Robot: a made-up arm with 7 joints.
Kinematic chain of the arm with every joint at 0, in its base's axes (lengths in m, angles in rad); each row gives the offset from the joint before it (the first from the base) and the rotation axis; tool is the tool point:
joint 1: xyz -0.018 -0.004 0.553 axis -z
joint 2: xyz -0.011 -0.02 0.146 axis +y
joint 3: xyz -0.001 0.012 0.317 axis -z
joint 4: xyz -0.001 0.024 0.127 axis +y
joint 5: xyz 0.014 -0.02 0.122 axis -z
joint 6: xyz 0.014 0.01 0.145 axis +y
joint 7: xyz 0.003 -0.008 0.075 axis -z
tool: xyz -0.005 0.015 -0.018
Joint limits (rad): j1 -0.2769..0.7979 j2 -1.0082..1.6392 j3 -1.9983..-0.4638 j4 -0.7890..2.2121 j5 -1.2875..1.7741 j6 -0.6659..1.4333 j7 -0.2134..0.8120
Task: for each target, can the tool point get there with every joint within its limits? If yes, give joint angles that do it. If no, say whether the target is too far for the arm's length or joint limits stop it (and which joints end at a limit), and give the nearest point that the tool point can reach.
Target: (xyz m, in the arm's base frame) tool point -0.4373 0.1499 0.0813
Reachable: no: joint limits stop it (at a limit: joint 2, joint 3, joint 4, joint 7) | nearest point -0.3467 0.1167 0.6991 | short by 0.625 m
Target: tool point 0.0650 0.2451 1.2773
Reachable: yes | joints 0.4361 -0.2737 -1.1092 1.0626 0.8626 0.2094 0.1817
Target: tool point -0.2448 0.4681 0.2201
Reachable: no: joint limits stop it (at a limit: joint 2, joint 3, joint 7) | nearest point -0.1873 0.3485 0.7083 | short by 0.506 m
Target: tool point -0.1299 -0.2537 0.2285
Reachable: no: joint limits stop it (at a limit: joint 1, joint 2, joint 3, joint 4, joint 7) | nearest point 0.1630 -0.1460 0.4598 | short by 0.388 m
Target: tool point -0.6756 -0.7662 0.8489
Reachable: no: too far | nearest point -0.5785 -0.3803 0.9587 | short by 0.413 m
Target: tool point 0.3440 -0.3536 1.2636
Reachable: yes | joints 0.6524 0.7471 -1.8190 -0.2174 0.9870 -0.3586 0.0075
